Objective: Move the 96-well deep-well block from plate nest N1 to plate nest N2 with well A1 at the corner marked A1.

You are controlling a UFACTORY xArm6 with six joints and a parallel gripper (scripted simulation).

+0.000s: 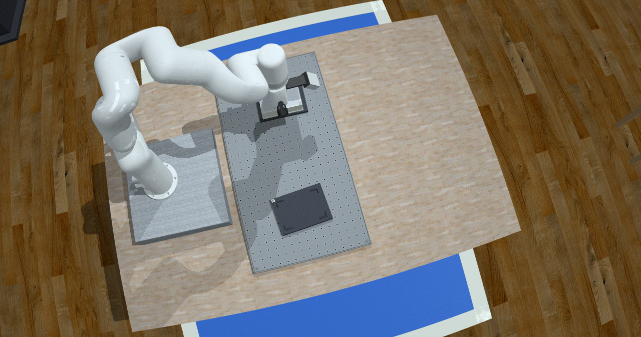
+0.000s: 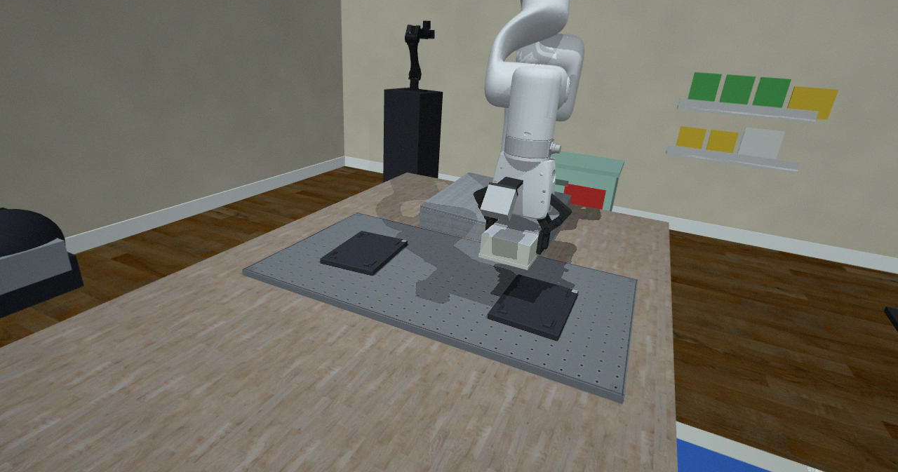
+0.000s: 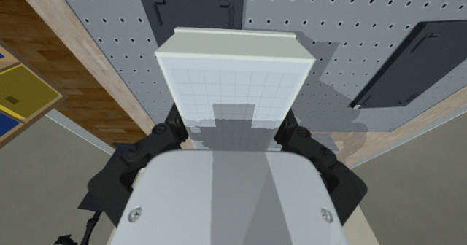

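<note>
My gripper is now 50 mm to the right of the dark plate nest N2 and 110 mm above it. Round my hand: white 96-well deep-well block: right at my hand; dark plate nest N1: 10 mm ahead, 320 mm to the right, 110 mm below.
</note>
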